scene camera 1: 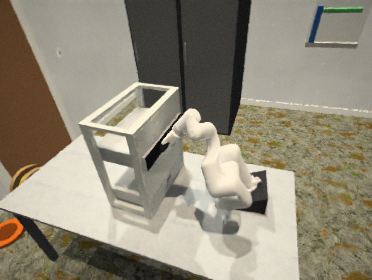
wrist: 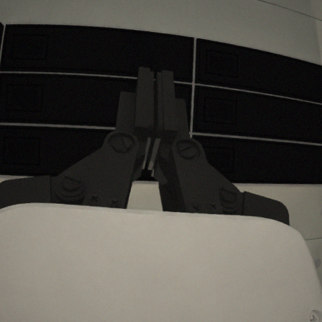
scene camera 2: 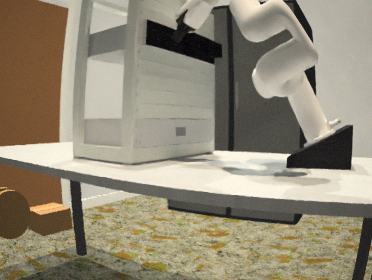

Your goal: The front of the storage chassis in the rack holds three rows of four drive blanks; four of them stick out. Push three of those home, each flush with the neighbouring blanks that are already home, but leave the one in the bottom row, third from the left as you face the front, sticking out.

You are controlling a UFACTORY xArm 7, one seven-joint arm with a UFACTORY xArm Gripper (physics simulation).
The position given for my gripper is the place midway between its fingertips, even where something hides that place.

In view: my gripper [wrist: 150, 91] and a pale rack [scene camera 2: 163, 79].
The pale rack is seen too in scene camera 1 [scene camera 1: 134, 142] and in the wrist view [wrist: 243, 77].
